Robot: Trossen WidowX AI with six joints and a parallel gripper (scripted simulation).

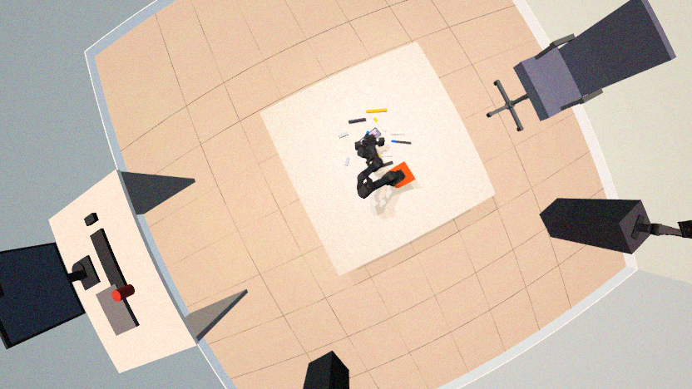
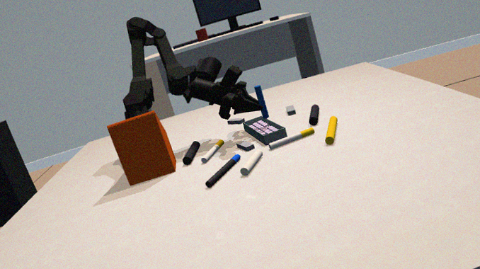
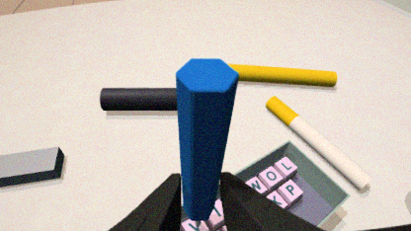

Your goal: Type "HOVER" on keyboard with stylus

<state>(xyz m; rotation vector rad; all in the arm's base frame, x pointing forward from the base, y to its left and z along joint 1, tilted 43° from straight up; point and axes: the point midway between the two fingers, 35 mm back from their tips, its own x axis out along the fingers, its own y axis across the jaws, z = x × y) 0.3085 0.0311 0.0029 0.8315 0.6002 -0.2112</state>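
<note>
The grey eraser is 9 cm behind my gripper tip, 7 cm to the right of it and 7 cm below it. Round my gripper tip: black blue-capped pen 17 cm to the right, 14 cm behind, 6 cm below; blue stylus 2 cm below; yellow marker 17 cm to the right, 12 cm ahead, 6 cm below.
</note>
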